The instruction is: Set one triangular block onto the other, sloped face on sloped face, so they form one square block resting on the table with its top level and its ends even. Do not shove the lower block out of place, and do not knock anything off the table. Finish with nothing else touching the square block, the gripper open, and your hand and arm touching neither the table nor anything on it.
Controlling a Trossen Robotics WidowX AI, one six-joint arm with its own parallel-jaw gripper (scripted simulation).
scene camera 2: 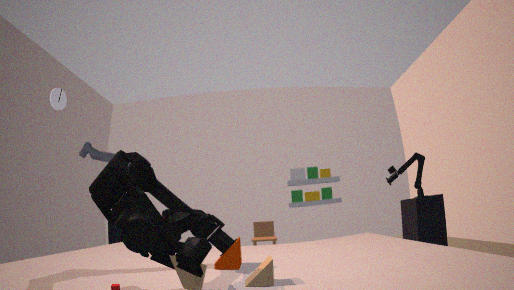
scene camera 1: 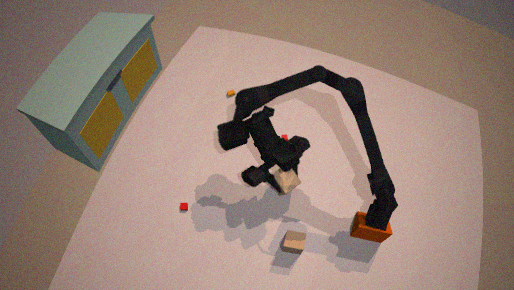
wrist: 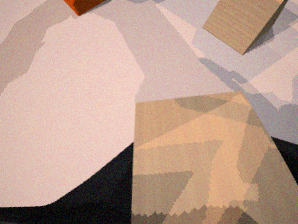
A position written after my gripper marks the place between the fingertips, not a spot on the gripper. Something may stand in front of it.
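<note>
My gripper [scene camera 2: 192, 273], also visible as the gripper [scene camera 1: 288, 186] and the gripper [wrist: 190, 142], holds a tan triangular block [wrist: 209, 151].
</note>
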